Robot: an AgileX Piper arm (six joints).
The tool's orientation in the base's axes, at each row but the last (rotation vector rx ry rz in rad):
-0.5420, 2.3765, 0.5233
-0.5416, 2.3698, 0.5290
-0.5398, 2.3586, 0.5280
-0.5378, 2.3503, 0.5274
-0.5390, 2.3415, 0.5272
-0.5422, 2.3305, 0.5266
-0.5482, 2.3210, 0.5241
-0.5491, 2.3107, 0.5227
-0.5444, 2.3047, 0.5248
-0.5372, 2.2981, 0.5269
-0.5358, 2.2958, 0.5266
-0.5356, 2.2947, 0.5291
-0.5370, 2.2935, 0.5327
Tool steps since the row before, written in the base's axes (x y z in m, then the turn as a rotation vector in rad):
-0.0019, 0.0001, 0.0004, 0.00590, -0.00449, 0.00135
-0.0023, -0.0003, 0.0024, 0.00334, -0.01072, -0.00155
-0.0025, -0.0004, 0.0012, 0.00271, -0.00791, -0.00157
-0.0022, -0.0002, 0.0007, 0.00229, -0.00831, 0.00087
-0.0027, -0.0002, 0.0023, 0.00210, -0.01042, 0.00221
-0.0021, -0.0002, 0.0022, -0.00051, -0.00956, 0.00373
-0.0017, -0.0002, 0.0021, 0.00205, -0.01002, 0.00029
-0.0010, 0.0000, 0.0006, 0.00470, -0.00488, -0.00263
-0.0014, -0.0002, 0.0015, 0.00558, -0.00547, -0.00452
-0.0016, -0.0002, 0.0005, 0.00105, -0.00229, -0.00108
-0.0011, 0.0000, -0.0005, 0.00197, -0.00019, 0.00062
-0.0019, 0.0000, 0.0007, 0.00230, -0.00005, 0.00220
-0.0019, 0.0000, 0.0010, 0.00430, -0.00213, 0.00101
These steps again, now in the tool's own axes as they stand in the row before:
0.0011, 0.0011, -0.0012, -0.00399, -0.00639, -0.00026
0.0001, 0.0015, -0.0030, 0.00126, -0.01097, -0.00255
0.0010, 0.0012, -0.0023, 0.00104, -0.00832, -0.00146
0.0011, 0.0011, -0.0017, -0.00022, -0.00789, -0.00358
0.0003, 0.0017, -0.0031, -0.00051, -0.00925, -0.00567
0.0000, 0.0014, -0.0027, 0.00002, -0.00687, -0.00764
-0.0003, 0.0012, -0.0024, 0.00080, -0.00931, -0.00417
0.0002, 0.0006, -0.0009, -0.00013, -0.00704, 0.00182
-0.0001, 0.0009, -0.0019, 0.00076, -0.00838, 0.00326
0.0007, 0.0008, -0.0013, 0.00059, -0.00267, 0.00013
0.0011, 0.0005, -0.0003, -0.00170, -0.00104, 0.00057
0.0008, 0.0011, -0.0015, -0.00309, -0.00075, -0.00023
0.0005, 0.0012, -0.0017, -0.00309, -0.00376, 0.00058

